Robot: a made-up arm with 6 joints. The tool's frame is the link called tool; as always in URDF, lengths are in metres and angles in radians. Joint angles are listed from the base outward. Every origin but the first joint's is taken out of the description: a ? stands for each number. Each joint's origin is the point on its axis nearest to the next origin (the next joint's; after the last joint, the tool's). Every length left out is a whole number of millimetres.
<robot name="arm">
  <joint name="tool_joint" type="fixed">
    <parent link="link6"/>
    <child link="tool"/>
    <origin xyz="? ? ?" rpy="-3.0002 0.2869 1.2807"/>
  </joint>
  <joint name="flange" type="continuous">
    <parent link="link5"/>
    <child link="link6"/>
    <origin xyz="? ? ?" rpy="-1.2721 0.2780 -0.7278"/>
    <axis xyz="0 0 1"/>
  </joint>
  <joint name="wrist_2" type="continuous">
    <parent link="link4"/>
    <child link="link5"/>
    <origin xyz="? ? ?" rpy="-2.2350 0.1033 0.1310"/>
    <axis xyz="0 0 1"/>
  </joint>
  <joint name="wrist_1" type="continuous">
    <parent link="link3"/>
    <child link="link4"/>
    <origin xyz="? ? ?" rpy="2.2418 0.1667 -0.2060"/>
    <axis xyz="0 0 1"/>
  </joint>
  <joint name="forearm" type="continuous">
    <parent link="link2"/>
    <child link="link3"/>
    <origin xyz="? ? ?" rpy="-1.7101 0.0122 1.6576"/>
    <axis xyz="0 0 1"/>
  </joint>
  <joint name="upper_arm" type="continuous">
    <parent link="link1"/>
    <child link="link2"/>
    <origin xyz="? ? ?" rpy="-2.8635 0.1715 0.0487"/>
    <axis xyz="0 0 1"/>
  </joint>
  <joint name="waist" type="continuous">
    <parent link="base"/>
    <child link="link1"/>
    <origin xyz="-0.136 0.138 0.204" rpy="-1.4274 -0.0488 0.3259"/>
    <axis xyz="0 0 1"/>
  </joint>
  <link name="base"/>
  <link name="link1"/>
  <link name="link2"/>
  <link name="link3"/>
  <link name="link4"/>
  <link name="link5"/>
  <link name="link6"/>
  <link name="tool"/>
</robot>
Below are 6 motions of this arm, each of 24 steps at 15 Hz.
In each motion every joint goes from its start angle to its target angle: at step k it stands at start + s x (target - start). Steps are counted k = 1, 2, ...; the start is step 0. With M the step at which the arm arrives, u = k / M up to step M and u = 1 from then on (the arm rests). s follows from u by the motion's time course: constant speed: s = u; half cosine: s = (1 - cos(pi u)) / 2; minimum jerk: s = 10 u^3 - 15 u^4 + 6 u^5.
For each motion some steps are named. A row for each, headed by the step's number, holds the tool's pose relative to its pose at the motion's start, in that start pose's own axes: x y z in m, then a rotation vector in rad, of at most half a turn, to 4 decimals.
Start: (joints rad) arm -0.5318 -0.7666 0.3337 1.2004 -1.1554 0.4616
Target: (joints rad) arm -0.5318 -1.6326 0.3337 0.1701 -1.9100 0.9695
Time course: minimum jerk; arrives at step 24
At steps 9, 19, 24:
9: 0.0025 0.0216 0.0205 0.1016 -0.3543 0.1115
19: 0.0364 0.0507 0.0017 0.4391 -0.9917 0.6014
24: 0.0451 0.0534 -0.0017 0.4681 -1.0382 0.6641

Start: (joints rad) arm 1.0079 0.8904 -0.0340 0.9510 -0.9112 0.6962
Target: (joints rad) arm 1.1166 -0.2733 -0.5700 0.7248 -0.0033 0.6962
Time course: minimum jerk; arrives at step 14
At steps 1, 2, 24:
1: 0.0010 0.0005 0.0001 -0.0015 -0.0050 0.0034
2: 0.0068 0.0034 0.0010 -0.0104 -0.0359 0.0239
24: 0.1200 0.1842 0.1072 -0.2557 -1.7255 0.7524

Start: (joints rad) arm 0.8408 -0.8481 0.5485 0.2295 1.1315 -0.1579
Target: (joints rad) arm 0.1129 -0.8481 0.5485 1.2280 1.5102 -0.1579
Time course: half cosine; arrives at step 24
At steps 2, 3, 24:
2: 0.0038 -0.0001 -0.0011 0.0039 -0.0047 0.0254
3: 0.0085 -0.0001 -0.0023 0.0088 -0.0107 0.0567
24: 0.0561 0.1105 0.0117 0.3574 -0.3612 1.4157

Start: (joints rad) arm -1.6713 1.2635 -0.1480 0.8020 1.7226 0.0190
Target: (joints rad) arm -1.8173 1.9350 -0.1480 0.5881 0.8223 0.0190
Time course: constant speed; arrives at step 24
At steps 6, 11, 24:
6: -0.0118 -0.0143 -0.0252 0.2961 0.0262 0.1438
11: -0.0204 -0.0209 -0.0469 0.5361 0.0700 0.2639
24: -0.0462 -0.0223 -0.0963 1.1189 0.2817 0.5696

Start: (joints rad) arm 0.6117 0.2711 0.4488 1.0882 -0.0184 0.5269
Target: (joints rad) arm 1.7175 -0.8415 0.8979 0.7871 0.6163 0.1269
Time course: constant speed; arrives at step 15
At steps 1, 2, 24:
1: 0.0125 -0.0098 0.0115 -0.0593 -0.1597 -0.0712
2: 0.0213 -0.0192 0.0239 -0.1209 -0.3136 -0.1487
24: 0.0301 -0.0235 0.0684 -0.5669 -1.5941 -1.8017

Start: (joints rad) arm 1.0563 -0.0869 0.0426 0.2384 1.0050 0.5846
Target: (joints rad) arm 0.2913 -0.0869 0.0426 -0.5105 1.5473 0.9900
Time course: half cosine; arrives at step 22
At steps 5, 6, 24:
5: -0.0066 -0.0257 0.0257 -0.1127 -0.0133 -0.0271
6: -0.0083 -0.0359 0.0361 -0.1593 -0.0217 -0.0365
24: 0.0329 -0.1645 0.1677 -0.8532 -0.4184 -0.0625

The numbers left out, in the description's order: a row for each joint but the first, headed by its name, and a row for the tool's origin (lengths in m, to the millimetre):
tool: -0.145 0.045 0.000
flange: 0.019 -0.013 0.000
wrist_2: -0.081 -0.127 0.000
wrist_1: 0.214 -0.047 0.000
forearm: -0.220 -0.153 0.000
upper_arm: -0.033 -0.063 0.000

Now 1 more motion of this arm.
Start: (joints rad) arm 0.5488 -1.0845 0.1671 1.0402 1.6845 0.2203
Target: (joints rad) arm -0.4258 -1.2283 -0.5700 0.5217 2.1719 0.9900
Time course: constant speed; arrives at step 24
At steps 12, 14, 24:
12: -0.0625 -0.0938 0.1200 -0.0377 0.0130 -0.2691
14: -0.0671 -0.1132 0.1364 -0.0495 0.0281 -0.3074
24: -0.0570 -0.2167 0.2004 -0.1526 0.1267 -0.4433

